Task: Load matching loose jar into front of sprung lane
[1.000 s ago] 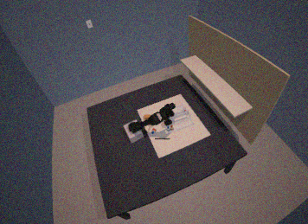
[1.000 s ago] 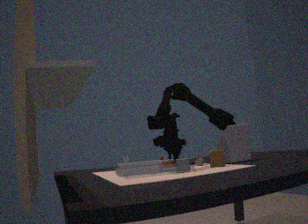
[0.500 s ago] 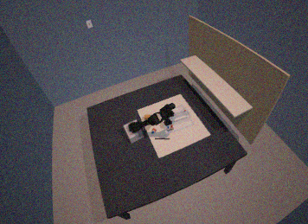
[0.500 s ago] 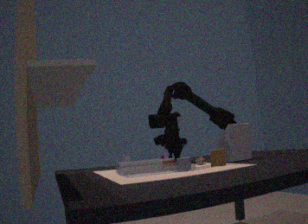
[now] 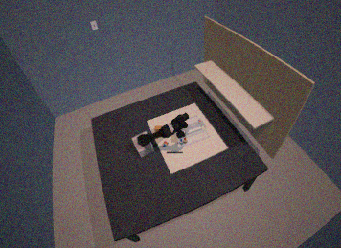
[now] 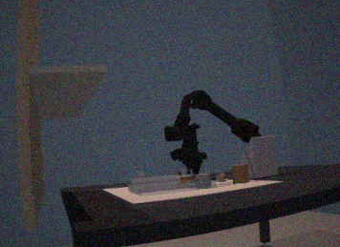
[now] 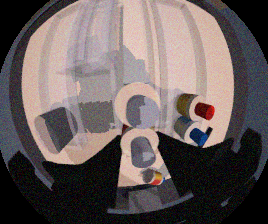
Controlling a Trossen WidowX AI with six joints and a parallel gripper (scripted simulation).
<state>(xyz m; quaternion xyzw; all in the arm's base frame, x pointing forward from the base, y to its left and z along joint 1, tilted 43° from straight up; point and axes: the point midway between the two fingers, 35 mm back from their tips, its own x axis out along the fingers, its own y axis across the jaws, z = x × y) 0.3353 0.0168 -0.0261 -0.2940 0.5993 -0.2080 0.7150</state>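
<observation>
The clear lane is 14 cm ahead of my gripper tip, 3 cm to the left of it and 1 cm below it. Round my gripper tip: tan shelf wall 61 cm ahead, 37 cm above, 7 cm to the left.
</observation>
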